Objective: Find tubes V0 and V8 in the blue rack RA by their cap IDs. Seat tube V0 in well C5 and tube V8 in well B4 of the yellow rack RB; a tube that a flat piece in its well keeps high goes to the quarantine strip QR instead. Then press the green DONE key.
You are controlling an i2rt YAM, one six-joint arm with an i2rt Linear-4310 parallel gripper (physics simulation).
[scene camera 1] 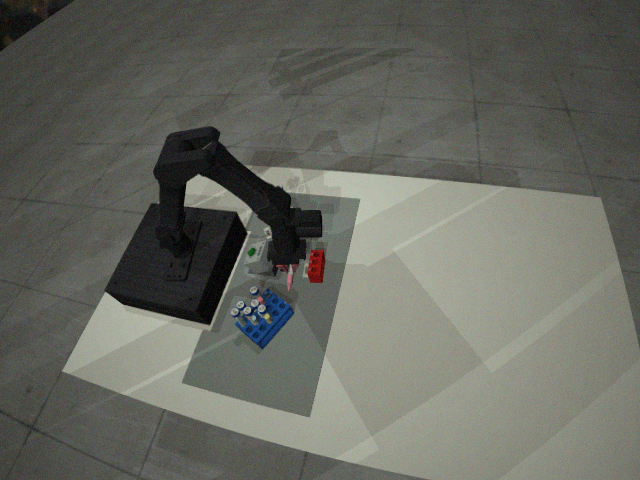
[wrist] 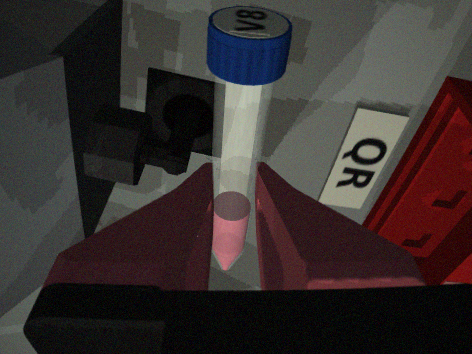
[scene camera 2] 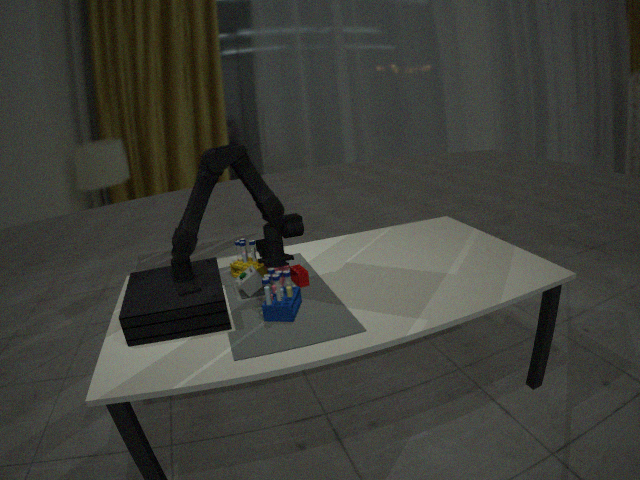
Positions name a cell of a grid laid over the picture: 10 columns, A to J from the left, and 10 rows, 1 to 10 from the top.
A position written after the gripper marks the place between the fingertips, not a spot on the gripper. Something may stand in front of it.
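Gripper (scene camera 1: E6). Grey box with green DONE button (wrist: B5), QR label (wrist: H4). Gripper again (wrist: E6).
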